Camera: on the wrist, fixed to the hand. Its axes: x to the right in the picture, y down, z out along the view.
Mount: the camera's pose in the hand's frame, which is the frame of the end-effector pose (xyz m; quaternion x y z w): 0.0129 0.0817 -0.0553 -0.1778 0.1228 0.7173 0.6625
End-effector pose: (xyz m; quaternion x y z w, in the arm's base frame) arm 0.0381 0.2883 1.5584 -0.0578 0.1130 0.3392 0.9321
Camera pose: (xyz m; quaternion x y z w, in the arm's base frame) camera -0.0145 0.3484 1.4991 -0.1646 0.1705 0.9063 0.3500
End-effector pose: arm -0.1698 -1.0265 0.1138 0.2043 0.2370 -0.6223 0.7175
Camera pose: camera -0.0922 -0.9926 0.0615 0.2542 0.2092 0.1696 0.9289
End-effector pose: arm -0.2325 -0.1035 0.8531 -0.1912 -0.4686 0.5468 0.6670
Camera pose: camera -0.2318 -0.0507 0.7688 -0.6485 -0.1886 0.7338 0.0732
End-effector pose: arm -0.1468 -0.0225 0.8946 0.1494 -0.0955 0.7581 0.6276
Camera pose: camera -0.2349 -0.0081 0.8507 0.1742 0.2281 -0.9537 0.0897
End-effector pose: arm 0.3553 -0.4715 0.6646 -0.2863 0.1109 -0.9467 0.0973
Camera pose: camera 0.3235 -0.5443 0.6047 -0.0112 0.4591 -0.5728 0.6790
